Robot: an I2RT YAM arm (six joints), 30 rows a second.
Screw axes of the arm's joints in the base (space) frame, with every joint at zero. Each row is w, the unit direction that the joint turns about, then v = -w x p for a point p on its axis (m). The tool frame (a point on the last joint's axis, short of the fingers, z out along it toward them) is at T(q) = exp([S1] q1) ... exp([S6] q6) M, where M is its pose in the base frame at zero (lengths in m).
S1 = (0, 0, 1, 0, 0, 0)
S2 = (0, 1, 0, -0.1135, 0, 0.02)
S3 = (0, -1, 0, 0.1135, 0, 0.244)
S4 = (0, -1, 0, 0.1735, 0, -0.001)
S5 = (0, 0, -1, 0, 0.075, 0)
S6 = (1, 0, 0, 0, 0.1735, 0)
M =
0 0 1 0.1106
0 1 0 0
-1 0 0 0.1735
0 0 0 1
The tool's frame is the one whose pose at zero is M.
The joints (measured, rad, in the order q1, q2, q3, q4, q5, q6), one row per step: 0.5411, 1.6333, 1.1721, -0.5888, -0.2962, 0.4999; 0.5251, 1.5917, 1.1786, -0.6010, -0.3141, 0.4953; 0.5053, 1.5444, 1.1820, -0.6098, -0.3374, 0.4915; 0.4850, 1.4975, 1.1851, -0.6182, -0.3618, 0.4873; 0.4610, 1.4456, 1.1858, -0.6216, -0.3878, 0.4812; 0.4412, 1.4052, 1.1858, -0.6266, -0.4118, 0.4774; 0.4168, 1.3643, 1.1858, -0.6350, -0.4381, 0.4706; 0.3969, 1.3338, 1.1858, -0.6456, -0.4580, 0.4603; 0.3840, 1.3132, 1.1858, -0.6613, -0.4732, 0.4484; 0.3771, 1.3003, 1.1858, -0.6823, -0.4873, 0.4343
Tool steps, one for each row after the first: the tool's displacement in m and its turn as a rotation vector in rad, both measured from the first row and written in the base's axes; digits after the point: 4 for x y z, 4 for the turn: -0.0021, -0.0067, 0.0145, 0.0302, -0.0254, -0.0030; -0.0051, -0.0150, 0.0298, 0.0668, -0.0543, -0.0071; -0.0090, -0.0235, 0.0446, 0.1027, -0.0838, -0.0100; -0.0138, -0.0334, 0.0600, 0.1413, -0.1218, -0.0132; -0.0183, -0.0414, 0.0713, 0.1718, -0.1480, -0.0147; -0.0233, -0.0507, 0.0823, 0.2004, -0.1737, -0.0167; -0.0276, -0.0581, 0.0899, 0.2175, -0.1927, -0.0157; -0.0314, -0.0630, 0.0942, 0.2250, -0.2003, -0.0101; -0.0349, -0.0660, 0.0961, 0.2268, -0.1970, 0.0014
